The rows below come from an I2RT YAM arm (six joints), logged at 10 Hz.
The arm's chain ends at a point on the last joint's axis. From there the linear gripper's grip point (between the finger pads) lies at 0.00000 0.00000 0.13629 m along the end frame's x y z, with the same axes.
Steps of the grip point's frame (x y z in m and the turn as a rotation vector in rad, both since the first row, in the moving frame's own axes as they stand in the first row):
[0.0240, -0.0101, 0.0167, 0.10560, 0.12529, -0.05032]
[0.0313, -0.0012, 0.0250, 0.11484, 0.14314, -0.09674]
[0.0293, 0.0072, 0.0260, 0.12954, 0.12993, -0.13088]
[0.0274, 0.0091, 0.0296, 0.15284, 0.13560, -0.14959]
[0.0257, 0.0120, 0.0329, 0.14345, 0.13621, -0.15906]
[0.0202, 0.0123, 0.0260, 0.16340, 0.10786, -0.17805]
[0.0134, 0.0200, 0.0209, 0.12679, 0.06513, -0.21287]
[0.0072, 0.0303, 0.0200, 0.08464, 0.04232, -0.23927]
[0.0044, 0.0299, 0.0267, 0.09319, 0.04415, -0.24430]
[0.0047, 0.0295, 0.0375, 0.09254, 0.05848, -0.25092]
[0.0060, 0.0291, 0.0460, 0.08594, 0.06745, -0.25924]
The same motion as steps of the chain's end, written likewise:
[0.0074, 0.0047, 0.0185, 0.10560, 0.12529, -0.05032]
[0.0127, 0.0153, 0.0273, 0.11484, 0.14314, -0.09674]
[0.0129, 0.0259, 0.0283, 0.12954, 0.12993, -0.13088]
[0.0107, 0.0311, 0.0324, 0.15284, 0.13560, -0.14959]
[0.0089, 0.0328, 0.0356, 0.14345, 0.13621, -0.15906]
[0.0076, 0.0356, 0.0286, 0.16340, 0.10786, -0.17805]
[0.0064, 0.0380, 0.0223, 0.12679, 0.06513, -0.21287]
[0.0029, 0.0424, 0.0206, 0.08464, 0.04232, -0.23927]
[0.0000, 0.0432, 0.0274, 0.09319, 0.04415, -0.24430]
[-0.0016, 0.0429, 0.0383, 0.09254, 0.05848, -0.25092]
[-0.0016, 0.0418, 0.0468, 0.08594, 0.06745, -0.25924]

